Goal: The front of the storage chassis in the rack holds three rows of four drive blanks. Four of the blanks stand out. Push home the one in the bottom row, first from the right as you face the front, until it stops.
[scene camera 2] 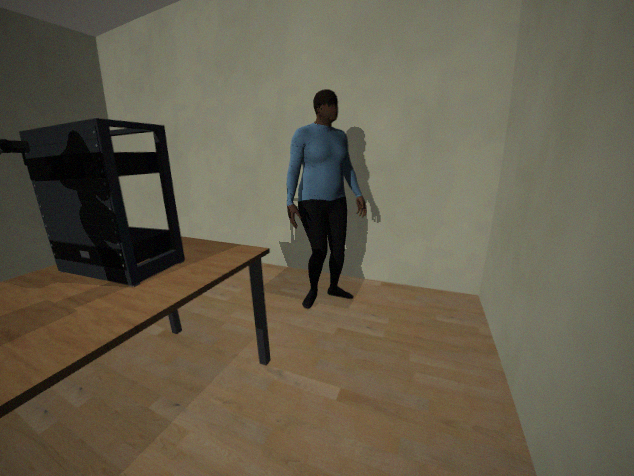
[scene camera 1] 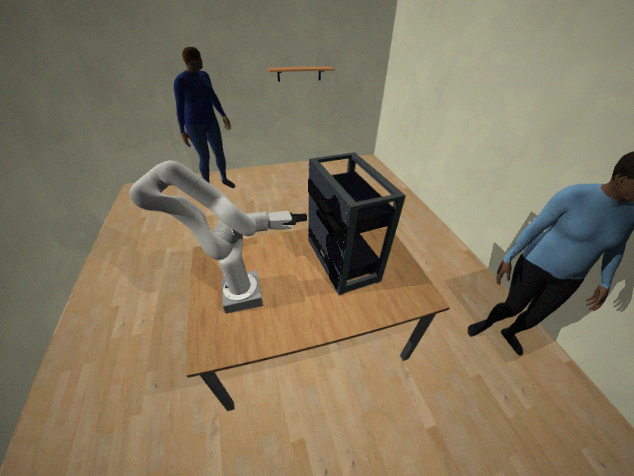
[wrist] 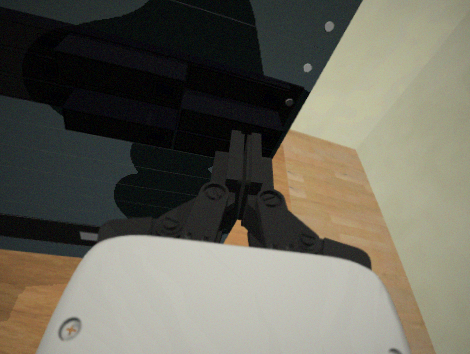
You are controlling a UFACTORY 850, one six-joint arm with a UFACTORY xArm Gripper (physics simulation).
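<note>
The dark storage chassis (scene camera 2: 46,166) (wrist: 25,55) crosses the front of the rack (scene camera 1: 350,245) (scene camera 2: 118,204). In the wrist view, the bottom-row blank at the far right (wrist: 230,106) stands out as a dark block near the chassis's right end. Another blank (wrist: 122,106) stands out to its left, and one (wrist: 120,56) stands out higher up. A fourth cannot be made out in the shadow. My gripper (scene camera 1: 306,217) (scene camera 2: 26,147) (wrist: 242,152) is shut and empty. Its fingertips overlap the lower front of the right-hand blank in the wrist view; whether they touch it cannot be told.
The rack stands on the wooden table (scene camera 1: 286,327) (scene camera 2: 102,317), facing the arm. A dark unit with a pale label (wrist: 89,235) sits low in the rack. A person in light blue (scene camera 1: 568,233) (scene camera 2: 322,163) stands beyond the table. Another in dark blue (scene camera 1: 197,102) stands at the back.
</note>
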